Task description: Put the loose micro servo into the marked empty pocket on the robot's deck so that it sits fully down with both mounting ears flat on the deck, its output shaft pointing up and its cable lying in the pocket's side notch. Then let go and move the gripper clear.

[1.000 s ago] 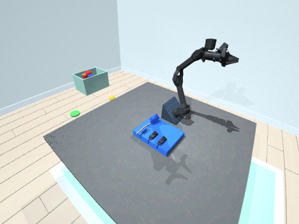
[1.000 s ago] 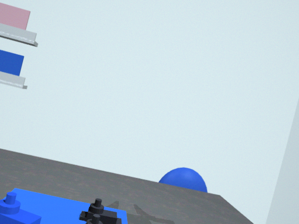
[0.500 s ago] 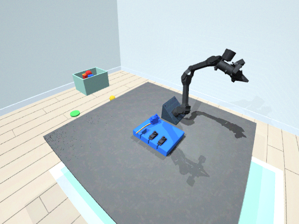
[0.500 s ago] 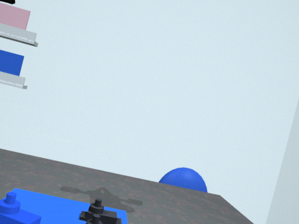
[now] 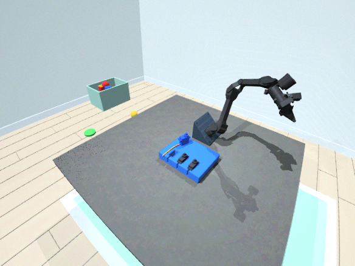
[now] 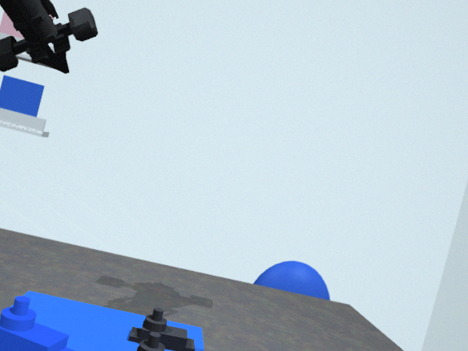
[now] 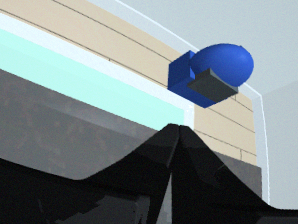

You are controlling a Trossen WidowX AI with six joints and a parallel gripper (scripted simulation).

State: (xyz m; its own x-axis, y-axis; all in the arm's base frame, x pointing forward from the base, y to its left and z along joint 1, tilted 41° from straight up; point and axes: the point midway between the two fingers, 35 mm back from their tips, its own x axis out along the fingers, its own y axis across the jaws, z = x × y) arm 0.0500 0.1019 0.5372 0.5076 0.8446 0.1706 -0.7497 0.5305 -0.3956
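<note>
Now: gripper tip 46 cm to the left of the blue deck, 35 cm above it and 13 cm short of it.
</note>
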